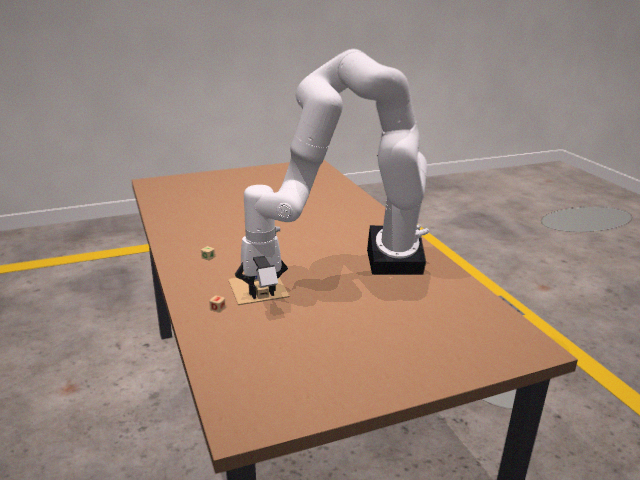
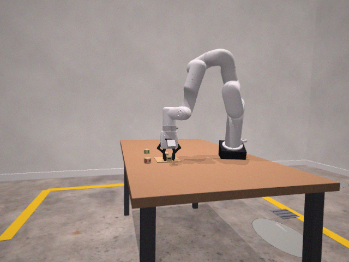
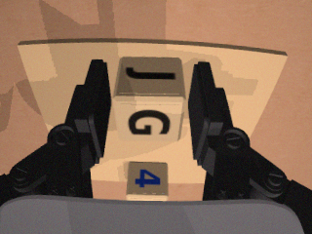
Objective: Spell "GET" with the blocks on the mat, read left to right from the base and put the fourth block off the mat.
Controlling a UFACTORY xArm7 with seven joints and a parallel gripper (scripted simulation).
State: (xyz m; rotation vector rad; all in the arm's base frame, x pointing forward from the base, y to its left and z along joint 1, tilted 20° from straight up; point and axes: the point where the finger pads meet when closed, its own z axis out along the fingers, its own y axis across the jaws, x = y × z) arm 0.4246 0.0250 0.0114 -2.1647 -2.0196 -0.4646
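The black-lettered block lies 1 cm below my hand. The rest, counted from my hand: green-lettered block (28 cm to the right, 8 cm ahead, 1 cm below); then tan mat (5 cm to the right, 2 cm below); then red-lettered block (13 cm ahead, 2 cm to the left, 1 cm below).
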